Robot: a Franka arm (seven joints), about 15 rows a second.
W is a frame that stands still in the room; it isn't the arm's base.
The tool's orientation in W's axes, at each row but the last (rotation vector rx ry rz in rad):
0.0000 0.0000 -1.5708
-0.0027 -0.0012 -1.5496
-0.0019 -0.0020 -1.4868
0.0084 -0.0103 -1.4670
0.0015 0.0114 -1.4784
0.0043 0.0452 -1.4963
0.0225 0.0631 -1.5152
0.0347 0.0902 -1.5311
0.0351 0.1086 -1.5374
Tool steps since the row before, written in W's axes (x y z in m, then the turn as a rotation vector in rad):
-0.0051 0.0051 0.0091 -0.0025 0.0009 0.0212
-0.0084 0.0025 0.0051 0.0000 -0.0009 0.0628
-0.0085 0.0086 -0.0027 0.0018 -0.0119 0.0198
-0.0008 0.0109 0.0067 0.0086 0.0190 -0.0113
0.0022 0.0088 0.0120 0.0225 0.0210 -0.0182
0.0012 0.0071 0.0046 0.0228 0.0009 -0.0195
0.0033 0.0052 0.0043 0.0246 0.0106 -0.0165
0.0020 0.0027 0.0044 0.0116 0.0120 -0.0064
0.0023 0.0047 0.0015 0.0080 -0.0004 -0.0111
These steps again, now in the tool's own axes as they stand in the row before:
-0.0051 -0.0051 0.0091 -0.0009 -0.0025 0.0212
-0.0027 -0.0084 0.0051 0.0011 -0.0001 0.0628
-0.0093 -0.0077 -0.0027 0.0121 0.0008 0.0198
-0.0109 0.0004 0.0067 -0.0180 0.0104 -0.0114
-0.0087 0.0029 0.0119 -0.0187 0.0245 -0.0182
-0.0071 0.0016 0.0044 0.0014 0.0233 -0.0189
-0.0052 0.0035 0.0041 -0.0083 0.0255 -0.0164
-0.0030 0.0020 0.0042 -0.0110 0.0123 -0.0069
-0.0047 0.0024 0.0012 0.0017 0.0085 -0.0106

